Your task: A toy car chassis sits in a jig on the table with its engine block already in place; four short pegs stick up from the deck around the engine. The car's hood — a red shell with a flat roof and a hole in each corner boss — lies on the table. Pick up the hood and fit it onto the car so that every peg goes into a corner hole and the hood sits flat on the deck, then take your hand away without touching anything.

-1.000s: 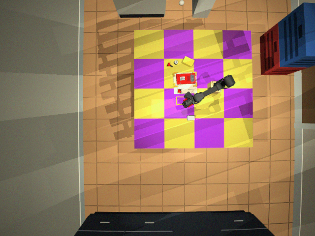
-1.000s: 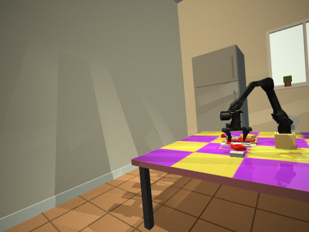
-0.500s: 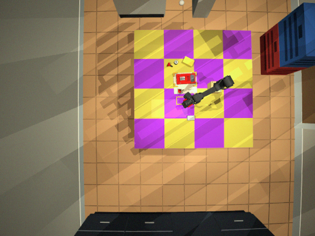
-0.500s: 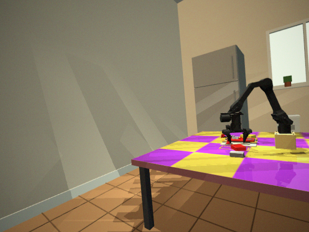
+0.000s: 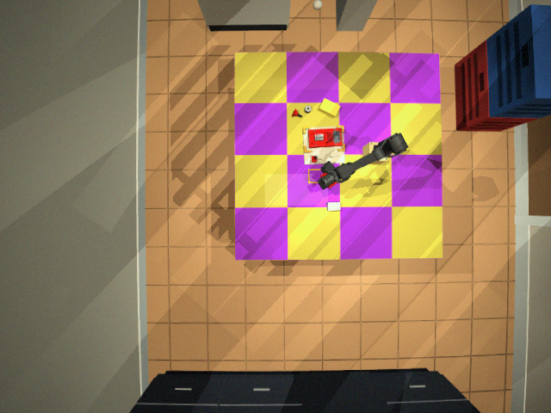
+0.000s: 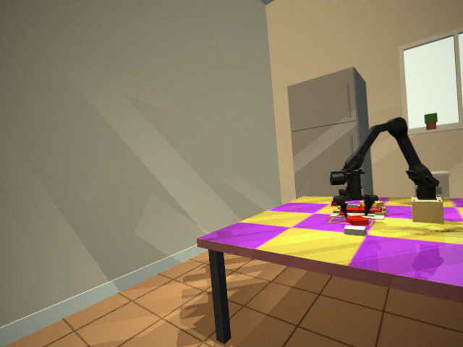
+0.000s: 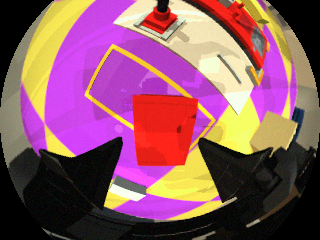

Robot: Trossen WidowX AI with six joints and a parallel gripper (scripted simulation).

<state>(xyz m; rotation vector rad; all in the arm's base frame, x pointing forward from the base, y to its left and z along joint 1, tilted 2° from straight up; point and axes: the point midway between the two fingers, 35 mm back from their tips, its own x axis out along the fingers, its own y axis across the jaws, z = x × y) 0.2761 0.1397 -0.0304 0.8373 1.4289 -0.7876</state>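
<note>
My gripper tip is 2 cm above the red hood. The rest, counted from my gripper tip: grey block (2 cm behind, 17 cm to the left, 2 cm below); yellow block (3 cm behind, 44 cm to the right, 2 cm below); small wheel (10 cm ahead, 44 cm to the right, 2 cm below).
</note>
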